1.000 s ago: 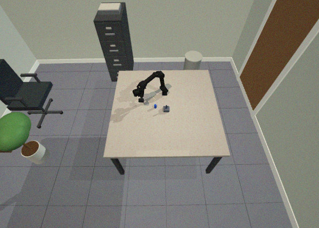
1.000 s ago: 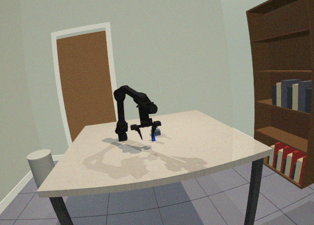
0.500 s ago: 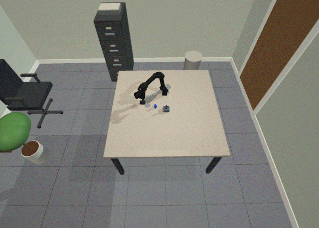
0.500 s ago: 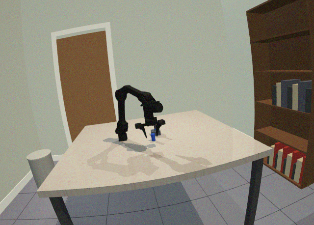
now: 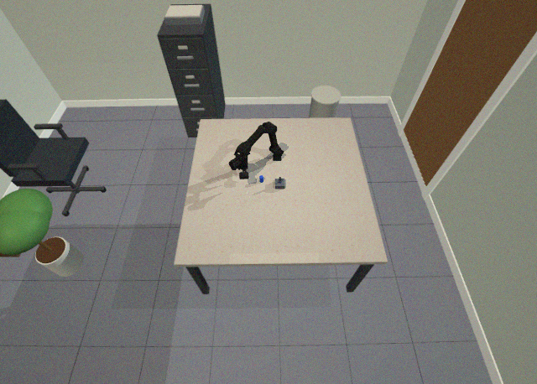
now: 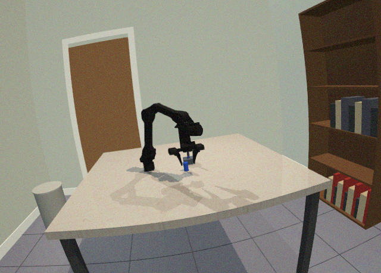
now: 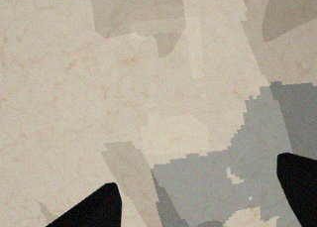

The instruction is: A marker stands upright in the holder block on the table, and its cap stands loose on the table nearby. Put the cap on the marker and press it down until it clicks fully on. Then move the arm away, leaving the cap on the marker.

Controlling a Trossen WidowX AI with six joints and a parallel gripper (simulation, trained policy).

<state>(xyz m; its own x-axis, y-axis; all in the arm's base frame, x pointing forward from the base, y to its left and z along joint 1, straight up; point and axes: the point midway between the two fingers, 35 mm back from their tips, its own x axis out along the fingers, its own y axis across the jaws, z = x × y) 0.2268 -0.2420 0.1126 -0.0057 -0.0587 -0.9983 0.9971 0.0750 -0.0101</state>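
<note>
Now: gripper tip 12 cm to the right of the blue cap and 5 cm above it. From my gripper tip the other things lie so: grey holder block (26 cm to the left, 6 cm below, 4 cm ahead).
</note>
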